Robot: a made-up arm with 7 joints. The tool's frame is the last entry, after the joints. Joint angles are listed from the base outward. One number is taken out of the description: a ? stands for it. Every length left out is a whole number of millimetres.
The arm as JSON. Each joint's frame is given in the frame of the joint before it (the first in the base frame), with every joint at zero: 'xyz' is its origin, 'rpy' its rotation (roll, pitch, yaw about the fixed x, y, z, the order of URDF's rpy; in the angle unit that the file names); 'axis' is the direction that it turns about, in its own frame. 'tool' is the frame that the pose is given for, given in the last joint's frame.
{
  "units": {
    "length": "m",
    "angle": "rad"
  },
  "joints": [
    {
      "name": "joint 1",
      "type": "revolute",
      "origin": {
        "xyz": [
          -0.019,
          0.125,
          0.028
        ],
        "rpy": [
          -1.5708,
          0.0,
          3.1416
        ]
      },
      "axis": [
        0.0,
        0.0,
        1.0
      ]
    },
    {
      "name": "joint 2",
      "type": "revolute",
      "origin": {
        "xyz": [
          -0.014,
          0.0,
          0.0
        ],
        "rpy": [
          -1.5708,
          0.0,
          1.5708
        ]
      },
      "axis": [
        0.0,
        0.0,
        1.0
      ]
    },
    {
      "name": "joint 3",
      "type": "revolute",
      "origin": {
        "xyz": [
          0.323,
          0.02,
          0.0
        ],
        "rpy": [
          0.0,
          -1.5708,
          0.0
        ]
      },
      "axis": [
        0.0,
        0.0,
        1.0
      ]
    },
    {
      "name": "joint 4",
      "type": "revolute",
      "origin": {
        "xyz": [
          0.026,
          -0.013,
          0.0
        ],
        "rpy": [
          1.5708,
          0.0,
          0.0
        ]
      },
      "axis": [
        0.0,
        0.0,
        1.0
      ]
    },
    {
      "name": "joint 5",
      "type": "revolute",
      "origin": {
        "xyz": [
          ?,
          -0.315,
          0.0
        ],
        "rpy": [
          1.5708,
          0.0,
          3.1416
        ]
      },
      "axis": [
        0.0,
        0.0,
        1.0
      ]
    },
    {
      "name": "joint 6",
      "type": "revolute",
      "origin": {
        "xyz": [
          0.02,
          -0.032,
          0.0
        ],
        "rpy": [
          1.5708,
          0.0,
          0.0
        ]
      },
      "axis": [
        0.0,
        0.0,
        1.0
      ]
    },
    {
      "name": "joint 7",
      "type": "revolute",
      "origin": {
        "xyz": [
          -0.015,
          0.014,
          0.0
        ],
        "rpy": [
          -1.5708,
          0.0,
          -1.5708
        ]
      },
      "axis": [
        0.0,
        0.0,
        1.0
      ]
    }
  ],
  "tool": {
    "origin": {
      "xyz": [
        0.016,
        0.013,
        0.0
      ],
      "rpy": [
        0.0,
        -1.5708,
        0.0
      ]
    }
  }
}
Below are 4 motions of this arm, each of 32 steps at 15 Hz.
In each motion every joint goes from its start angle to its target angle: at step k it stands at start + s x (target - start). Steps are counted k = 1, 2, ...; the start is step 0. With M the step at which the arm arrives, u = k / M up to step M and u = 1 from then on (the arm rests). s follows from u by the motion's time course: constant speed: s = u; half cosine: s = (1 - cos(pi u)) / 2; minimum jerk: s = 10 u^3 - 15 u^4 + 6 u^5.
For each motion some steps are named. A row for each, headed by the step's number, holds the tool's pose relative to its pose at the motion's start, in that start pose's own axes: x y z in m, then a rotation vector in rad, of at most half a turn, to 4 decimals.
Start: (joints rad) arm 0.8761 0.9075 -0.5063 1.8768 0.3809 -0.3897 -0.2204
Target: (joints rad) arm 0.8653 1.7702 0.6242 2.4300 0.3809 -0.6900 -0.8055
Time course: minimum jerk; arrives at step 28
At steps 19, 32:
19: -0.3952 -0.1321 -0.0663 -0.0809 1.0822 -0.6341
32: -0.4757 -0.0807 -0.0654 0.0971 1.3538 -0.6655

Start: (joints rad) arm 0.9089 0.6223 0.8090 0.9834 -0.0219 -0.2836 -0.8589
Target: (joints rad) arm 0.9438 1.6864 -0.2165 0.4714 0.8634 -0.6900 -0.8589
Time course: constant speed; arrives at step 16
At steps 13, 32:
13: -0.1892 -0.0411 -0.2236 0.1177 0.4924 0.0044
32: -0.2648 -0.0911 -0.2745 0.0465 0.6477 -0.0402

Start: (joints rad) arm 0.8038 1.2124 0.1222 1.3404 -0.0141 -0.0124 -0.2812
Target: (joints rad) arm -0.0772 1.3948 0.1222 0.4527 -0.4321 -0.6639 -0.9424
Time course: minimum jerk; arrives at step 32
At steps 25, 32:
25: 0.2471 -0.0716 0.1968 0.4055 0.0947 -0.7335
32: 0.2535 -0.0910 0.2069 0.4575 0.1149 -0.7706

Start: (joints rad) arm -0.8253 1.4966 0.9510 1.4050 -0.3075 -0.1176 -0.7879
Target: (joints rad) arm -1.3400 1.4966 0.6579 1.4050 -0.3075 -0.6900 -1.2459
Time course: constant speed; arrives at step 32
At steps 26, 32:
26: -0.0512 0.0945 0.1792 0.2760 0.2716 0.5586
32: -0.0582 0.0990 0.2267 0.3463 0.2600 0.7091

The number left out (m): -0.026
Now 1 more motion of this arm.
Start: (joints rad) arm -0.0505 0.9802 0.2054 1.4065 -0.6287 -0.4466 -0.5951
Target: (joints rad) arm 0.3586 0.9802 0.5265 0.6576 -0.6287 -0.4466 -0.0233
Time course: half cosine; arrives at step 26
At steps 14, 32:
14: 0.1111 -0.0512 0.0360 0.1543 -0.4384 -0.0802
32: 0.1565 -0.0673 0.0927 0.2464 -0.7808 0.0822

